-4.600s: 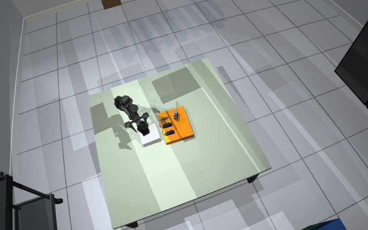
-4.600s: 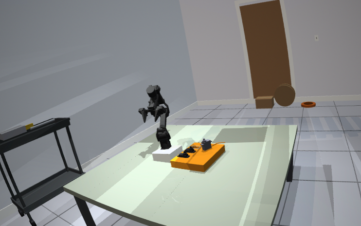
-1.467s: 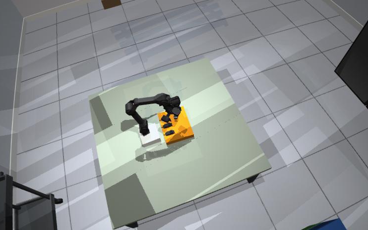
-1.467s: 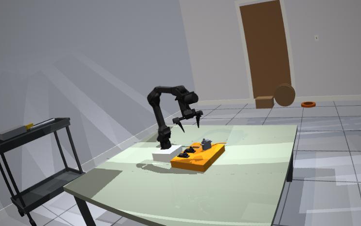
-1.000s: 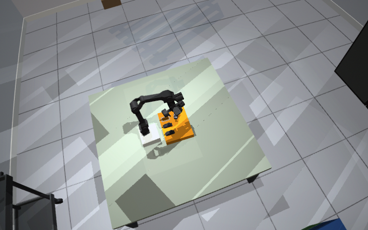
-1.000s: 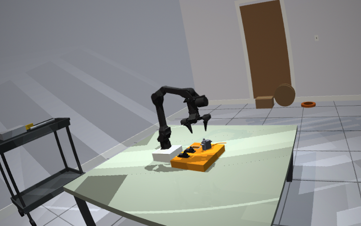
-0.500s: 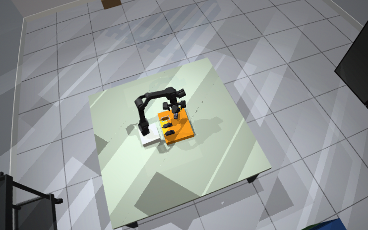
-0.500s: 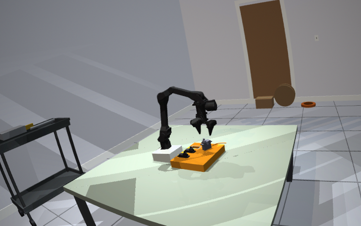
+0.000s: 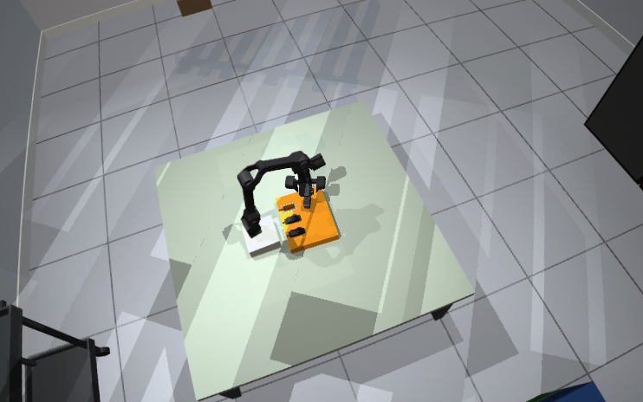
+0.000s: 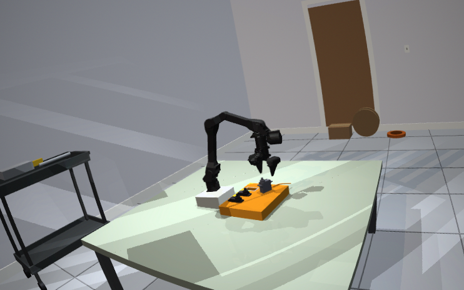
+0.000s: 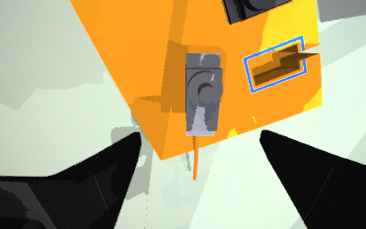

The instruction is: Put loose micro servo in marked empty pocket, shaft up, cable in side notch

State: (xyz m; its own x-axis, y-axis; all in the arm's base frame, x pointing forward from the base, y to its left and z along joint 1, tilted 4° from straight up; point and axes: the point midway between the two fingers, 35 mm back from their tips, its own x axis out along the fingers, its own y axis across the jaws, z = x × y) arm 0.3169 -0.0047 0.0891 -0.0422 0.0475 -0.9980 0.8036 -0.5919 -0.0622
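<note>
Now: gripper tip 11 cm above the orange deck, 8 cm to the left of it and 2 cm past it.
</note>
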